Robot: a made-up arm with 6 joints. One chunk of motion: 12 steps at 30 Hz.
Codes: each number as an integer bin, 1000 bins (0 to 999) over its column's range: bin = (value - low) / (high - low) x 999, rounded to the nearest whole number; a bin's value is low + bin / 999 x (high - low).
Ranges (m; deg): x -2.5..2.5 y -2.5..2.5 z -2.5..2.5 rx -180..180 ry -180..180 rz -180..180
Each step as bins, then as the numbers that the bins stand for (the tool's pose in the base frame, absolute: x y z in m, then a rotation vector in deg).
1 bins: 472 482 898 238 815 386
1 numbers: -0.1376 -0.0876 1.9945 -94.23 113.69 -40.90
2 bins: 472 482 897 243 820 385
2 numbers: -0.1376 -0.0876 1.9895 -92.43 115.50 -41.26
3 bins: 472 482 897 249 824 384
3 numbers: -0.1376 -0.0876 1.9895 -90.27 116.94 -41.62
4 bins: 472 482 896 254 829 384
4 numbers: -0.1376 -0.0876 1.9845 -88.47 118.74 -41.62
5 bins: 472 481 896 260 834 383
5 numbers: -0.1376 -0.0926 1.9845 -86.31 120.54 -41.98
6 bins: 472 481 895 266 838 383
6 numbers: -0.1376 -0.0926 1.9795 -84.14 121.98 -41.98
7 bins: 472 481 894 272 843 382
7 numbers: -0.1376 -0.0926 1.9745 -81.98 123.78 -42.34
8 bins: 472 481 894 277 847 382
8 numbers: -0.1376 -0.0926 1.9745 -80.18 125.23 -42.34
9 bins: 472 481 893 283 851 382
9 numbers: -0.1376 -0.0926 1.9695 -78.02 126.67 -42.34
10 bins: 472 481 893 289 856 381
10 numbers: -0.1376 -0.0926 1.9695 -75.86 128.47 -42.70
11 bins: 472 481 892 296 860 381
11 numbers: -0.1376 -0.0926 1.9645 -73.33 129.91 -42.70
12 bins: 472 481 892 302 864 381
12 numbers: -0.1376 -0.0926 1.9645 -71.17 131.35 -42.70
